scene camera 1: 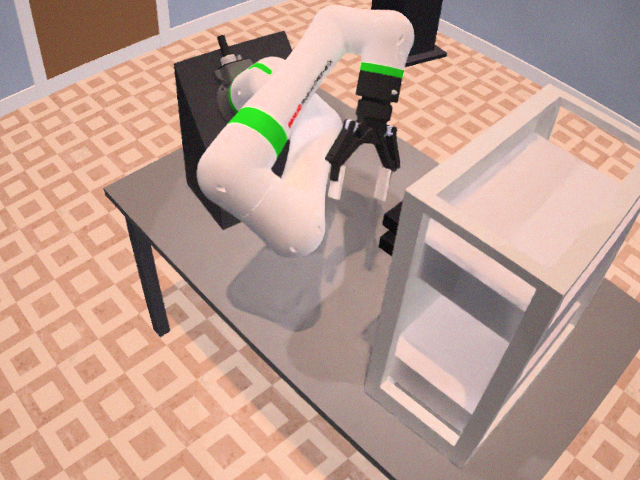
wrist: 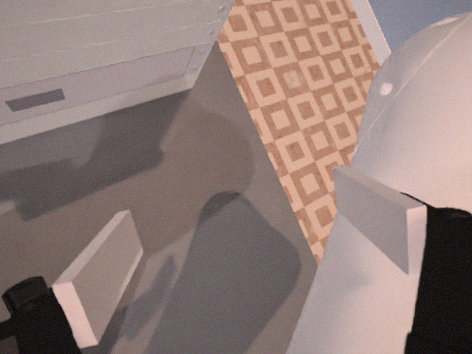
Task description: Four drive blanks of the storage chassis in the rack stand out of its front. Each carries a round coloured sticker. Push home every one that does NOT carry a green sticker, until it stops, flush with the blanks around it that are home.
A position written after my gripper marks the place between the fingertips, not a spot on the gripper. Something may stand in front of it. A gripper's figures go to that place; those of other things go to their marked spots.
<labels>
My gripper (scene camera 1: 357, 198): 135 cm from the lens. A pale rack (scene camera 1: 496, 253) is 91 cm from the lens.
</labels>
